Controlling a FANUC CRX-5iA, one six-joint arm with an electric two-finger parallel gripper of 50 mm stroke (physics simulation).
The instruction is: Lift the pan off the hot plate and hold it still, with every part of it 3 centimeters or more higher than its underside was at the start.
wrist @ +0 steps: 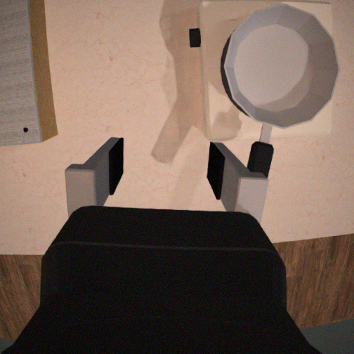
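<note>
The grey, many-sided pan (pixel 272 65) sits on the cream square hot plate (pixel 212 120) at the upper right of the wrist view. Its short handle with a black grip (pixel 260 157) points down in the picture; the right finger partly covers the grip's lower end. A small black knob (pixel 195 38) sticks out from the hot plate's left side. My gripper (pixel 165 157) is open, with nothing between the fingers. It is to the left of the pan's handle in the picture, over the table top.
A grey plate with a brown side (pixel 17 75) and a small dark hole lies at the upper left. The pale table top (pixel 110 75) ends in a curved edge low in the picture, with wooden floor (pixel 320 280) beyond. Shadows fall left of the hot plate.
</note>
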